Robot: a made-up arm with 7 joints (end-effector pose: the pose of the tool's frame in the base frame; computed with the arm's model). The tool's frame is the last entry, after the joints.
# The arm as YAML. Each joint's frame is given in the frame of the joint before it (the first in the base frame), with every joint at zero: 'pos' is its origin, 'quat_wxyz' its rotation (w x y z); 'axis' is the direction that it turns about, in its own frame. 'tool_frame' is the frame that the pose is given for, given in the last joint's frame.
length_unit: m
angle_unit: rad
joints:
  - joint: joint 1
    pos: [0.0, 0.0, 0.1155]
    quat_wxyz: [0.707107, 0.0, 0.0, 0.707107]
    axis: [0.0, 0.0, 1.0]
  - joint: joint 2
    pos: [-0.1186, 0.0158, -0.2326]
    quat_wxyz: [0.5, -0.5, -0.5, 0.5]
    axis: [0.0, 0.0, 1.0]
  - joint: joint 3
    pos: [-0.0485, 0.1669, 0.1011]
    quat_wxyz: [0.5, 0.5, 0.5, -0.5]
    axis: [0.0, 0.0, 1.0]
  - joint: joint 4
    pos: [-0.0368, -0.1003, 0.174]
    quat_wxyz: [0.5, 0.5, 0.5, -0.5]
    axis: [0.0, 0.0, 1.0]
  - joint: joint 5
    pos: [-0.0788, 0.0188, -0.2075]
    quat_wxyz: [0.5, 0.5, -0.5, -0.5]
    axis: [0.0, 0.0, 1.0]
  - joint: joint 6
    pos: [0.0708, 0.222, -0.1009]
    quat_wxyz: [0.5, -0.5, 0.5, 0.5]
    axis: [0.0, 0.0, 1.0]
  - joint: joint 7
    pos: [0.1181, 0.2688, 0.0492]
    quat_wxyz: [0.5, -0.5, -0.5, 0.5]
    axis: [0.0, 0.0, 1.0]
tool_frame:
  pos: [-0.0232, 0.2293, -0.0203]
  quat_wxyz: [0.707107, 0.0, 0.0, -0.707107]
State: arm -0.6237 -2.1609 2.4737 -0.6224 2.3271 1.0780 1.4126
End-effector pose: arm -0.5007 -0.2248 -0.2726 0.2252 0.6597 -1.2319
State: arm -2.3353 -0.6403 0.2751 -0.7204 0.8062 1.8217 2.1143
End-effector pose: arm 0.0774 -0.0534 -0.3033 0.5383 -1.8024 0.0283
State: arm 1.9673 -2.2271 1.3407 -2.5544 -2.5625 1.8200 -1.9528
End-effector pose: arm 0.5312 0.1622 0.3785 0.2761 1.9496 -0.2254
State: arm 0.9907 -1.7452 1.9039 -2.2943 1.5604 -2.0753 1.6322
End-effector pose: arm -0.1314 -0.2688 -0.3166 1.2030 1.9946 0.2383
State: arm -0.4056 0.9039 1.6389 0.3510 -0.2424 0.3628 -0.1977
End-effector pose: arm -0.2394 -0.1594 -0.2182 -0.1157 -0.1706 0.7936
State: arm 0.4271 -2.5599 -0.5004 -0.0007 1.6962 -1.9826 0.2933
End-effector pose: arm -0.1481 -0.3186 -0.1326 0.2067 0.8163 2.4350
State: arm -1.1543 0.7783 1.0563 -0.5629 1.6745 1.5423 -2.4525
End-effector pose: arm -0.3329 0.3845 -0.4194 -1.3927 0.6536 -1.7270
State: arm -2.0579 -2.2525 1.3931 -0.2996 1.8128 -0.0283 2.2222
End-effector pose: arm -0.3325 0.2131 0.2992 1.4002 2.0590 -1.6559
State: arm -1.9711 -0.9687 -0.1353 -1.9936 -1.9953 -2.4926 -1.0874
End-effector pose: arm -0.2070 0.4944 0.3907 1.5506 -0.8024 -1.0403
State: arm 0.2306 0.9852 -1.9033 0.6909 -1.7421 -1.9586 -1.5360
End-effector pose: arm 0.4512 0.3539 -0.0706 -0.2135 2.2932 -1.4480
